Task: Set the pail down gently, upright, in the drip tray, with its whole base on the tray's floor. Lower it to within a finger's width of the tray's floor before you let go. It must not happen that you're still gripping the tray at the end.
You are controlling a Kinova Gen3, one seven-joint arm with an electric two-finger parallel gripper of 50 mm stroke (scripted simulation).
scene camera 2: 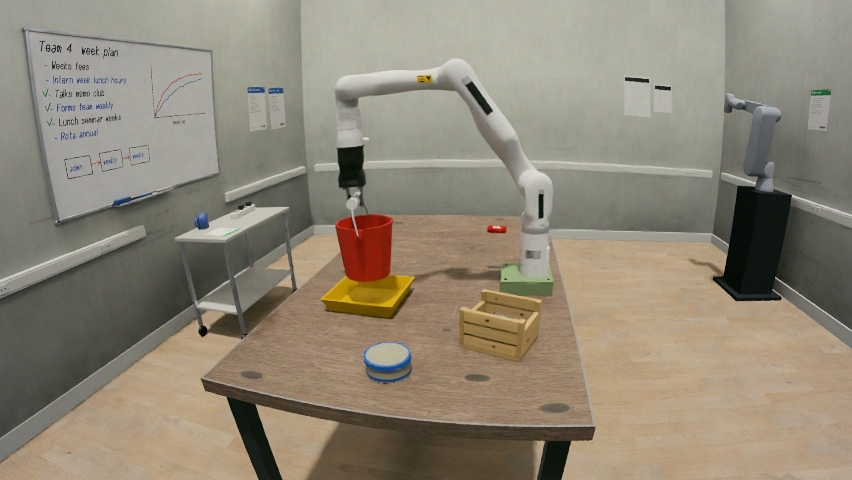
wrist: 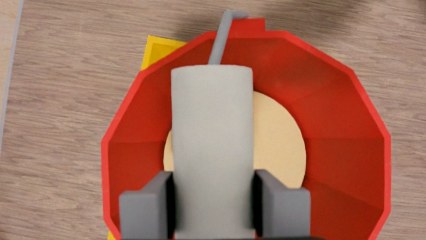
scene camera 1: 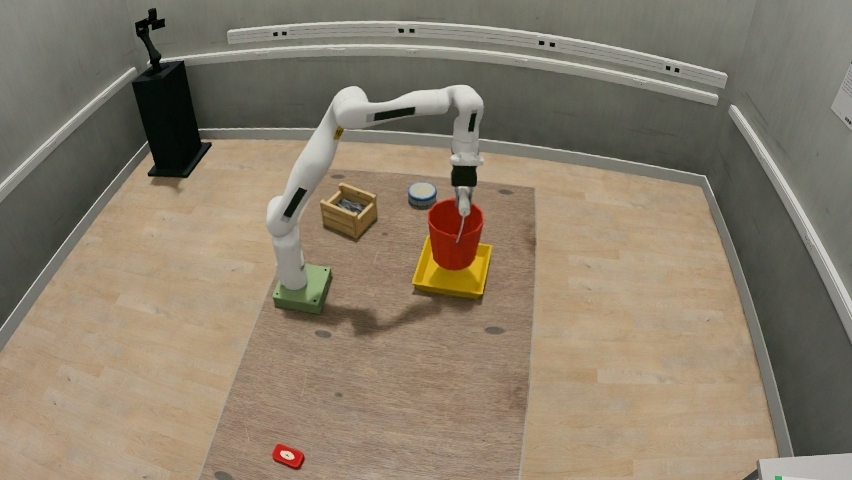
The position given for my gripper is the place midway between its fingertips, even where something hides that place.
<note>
I see my gripper [scene camera 2: 355,206], a red pail [scene camera 2: 366,258] and a yellow drip tray [scene camera 2: 377,297].
The red pail shows as well in scene camera 1 [scene camera 1: 443,217]. The yellow drip tray also shows in scene camera 1 [scene camera 1: 429,276]. My gripper also shows in the wrist view [wrist: 213,193].
</note>
